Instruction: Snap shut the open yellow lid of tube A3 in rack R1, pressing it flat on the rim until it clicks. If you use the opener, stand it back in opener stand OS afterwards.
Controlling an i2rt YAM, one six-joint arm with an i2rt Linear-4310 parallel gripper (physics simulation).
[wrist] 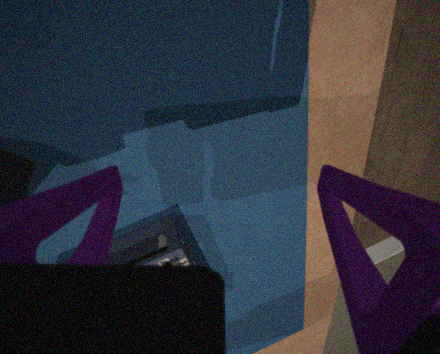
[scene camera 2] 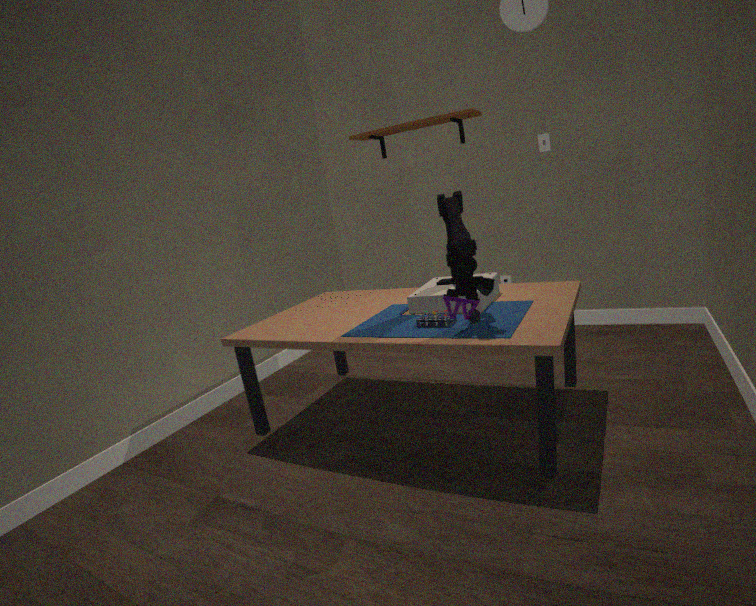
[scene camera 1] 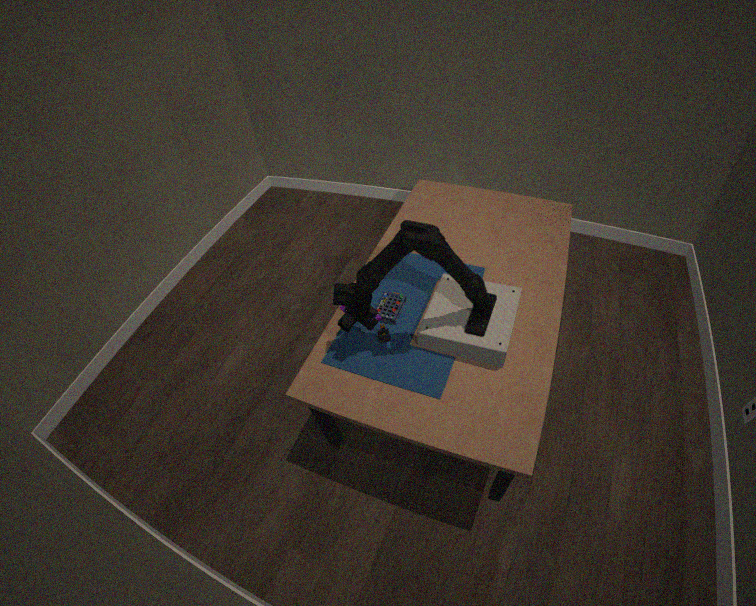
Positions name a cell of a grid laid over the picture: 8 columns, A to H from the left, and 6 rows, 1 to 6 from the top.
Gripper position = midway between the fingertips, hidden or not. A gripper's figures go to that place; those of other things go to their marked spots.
Labels:
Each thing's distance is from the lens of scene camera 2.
my gripper (scene camera 2: E4): 159 cm
blue mat (scene camera 2: F4): 168 cm

